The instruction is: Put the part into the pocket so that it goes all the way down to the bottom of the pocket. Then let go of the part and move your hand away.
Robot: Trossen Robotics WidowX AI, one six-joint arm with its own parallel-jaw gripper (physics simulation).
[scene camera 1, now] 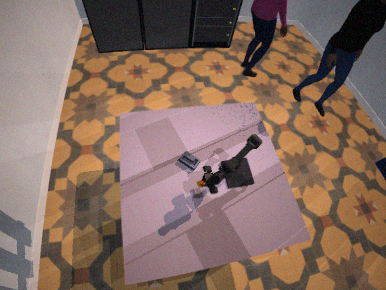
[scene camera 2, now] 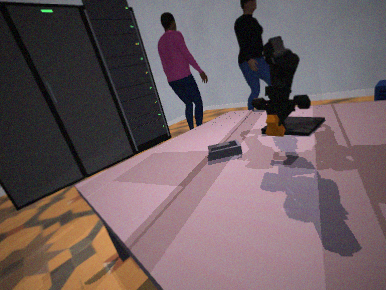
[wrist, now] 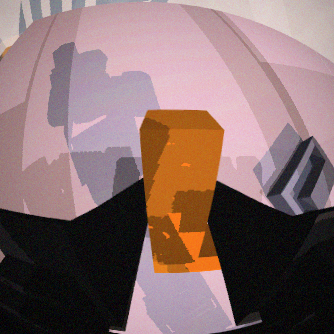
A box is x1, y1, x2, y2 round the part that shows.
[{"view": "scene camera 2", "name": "my gripper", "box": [251, 81, 310, 125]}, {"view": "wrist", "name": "my gripper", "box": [0, 177, 333, 333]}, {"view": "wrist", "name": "orange L-shaped block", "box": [139, 109, 223, 272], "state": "held by my gripper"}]
